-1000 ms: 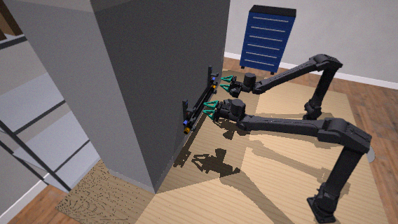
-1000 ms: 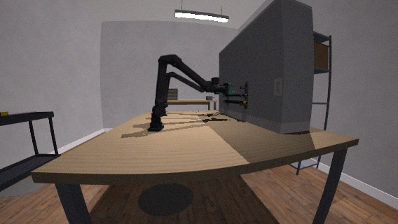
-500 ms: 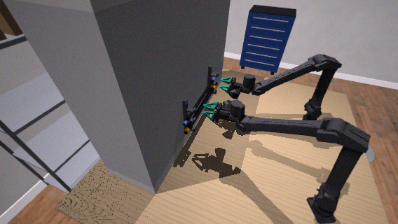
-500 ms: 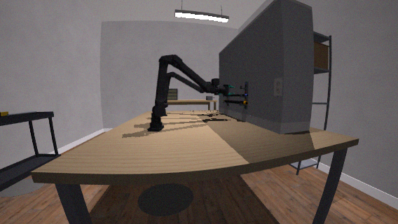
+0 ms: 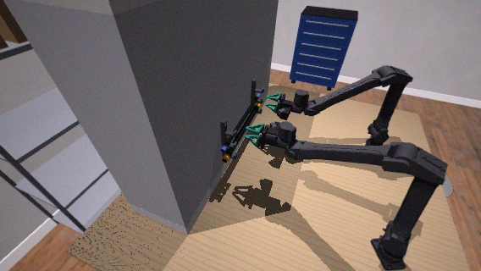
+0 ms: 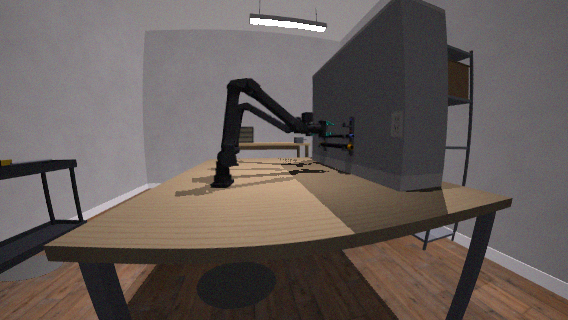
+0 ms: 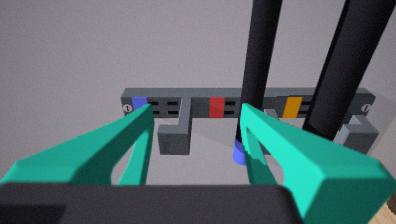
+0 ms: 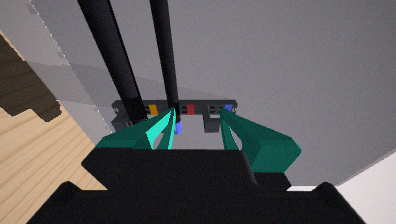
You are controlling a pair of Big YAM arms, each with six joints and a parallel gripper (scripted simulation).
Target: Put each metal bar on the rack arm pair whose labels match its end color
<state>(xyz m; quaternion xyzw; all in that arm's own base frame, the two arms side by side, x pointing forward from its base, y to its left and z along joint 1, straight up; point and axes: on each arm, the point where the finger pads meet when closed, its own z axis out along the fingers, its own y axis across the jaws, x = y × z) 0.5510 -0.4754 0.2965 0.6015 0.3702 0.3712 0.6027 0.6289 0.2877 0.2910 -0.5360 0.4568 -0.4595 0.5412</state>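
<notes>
The blue-ended bar is 9 cm ahead of my right hand, 15 cm to the left of it and 4 cm below it. From my right hand the other things lie so: orange-ended bar 9 cm ahead, 15 cm to the left, 11 cm below; then grey wall block 27 cm ahead, 12 cm to the left, 16 cm above.
The blue-ended bar lies 150 mm to the right of my left hand, 70 mm ahead of it and 50 mm below it. Also, from my left hand: orange-ended bar: 150 mm to the right, 120 mm below, 60 mm ahead; grey wall block: 250 mm ahead, 180 mm to the right, 150 mm above.
</notes>
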